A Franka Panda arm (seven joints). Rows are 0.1 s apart.
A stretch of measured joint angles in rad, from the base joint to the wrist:
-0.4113, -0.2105, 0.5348, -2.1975, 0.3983, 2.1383, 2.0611
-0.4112, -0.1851, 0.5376, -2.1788, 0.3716, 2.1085, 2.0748
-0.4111, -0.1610, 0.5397, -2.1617, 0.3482, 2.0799, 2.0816
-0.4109, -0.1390, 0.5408, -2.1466, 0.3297, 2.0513, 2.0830
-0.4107, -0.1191, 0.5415, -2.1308, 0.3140, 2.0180, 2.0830
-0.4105, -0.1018, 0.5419, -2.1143, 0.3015, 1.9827, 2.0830
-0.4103, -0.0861, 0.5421, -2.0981, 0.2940, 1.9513, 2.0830
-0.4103, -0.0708, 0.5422, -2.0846, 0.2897, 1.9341, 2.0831
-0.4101, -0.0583, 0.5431, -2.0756, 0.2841, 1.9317, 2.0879
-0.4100, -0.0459, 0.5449, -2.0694, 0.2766, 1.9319, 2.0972
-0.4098, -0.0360, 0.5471, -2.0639, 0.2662, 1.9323, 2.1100
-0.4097, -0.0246, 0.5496, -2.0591, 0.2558, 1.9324, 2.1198
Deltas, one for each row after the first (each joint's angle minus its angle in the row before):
0.0001, 0.0254, 0.0028, 0.0187, -0.0267, -0.0298, 0.0137
0.0001, 0.0241, 0.0021, 0.0171, -0.0234, -0.0286, 0.0068
0.0002, 0.0220, 0.0011, 0.0151, -0.0185, -0.0286, 0.0014
0.0002, 0.0199, 0.0007, 0.0158, -0.0157, -0.0333, 0.0000
0.0002, 0.0173, 0.0004, 0.0165, -0.0125, -0.0353, 0.0000
0.0002, 0.0157, 0.0002, 0.0162, -0.0075, -0.0314, 0.0000
0.0000, 0.0153, 0.0001, 0.0135, -0.0043, -0.0172, 0.0001
0.0002, 0.0125, 0.0009, 0.0090, -0.0056, -0.0024, 0.0048
0.0001, 0.0124, 0.0018, 0.0062, -0.0075, 0.0002, 0.0093
0.0002, 0.0099, 0.0022, 0.0055, -0.0104, 0.0004, 0.0128
0.0001, 0.0114, 0.0025, 0.0048, -0.0104, 0.0001, 0.0098

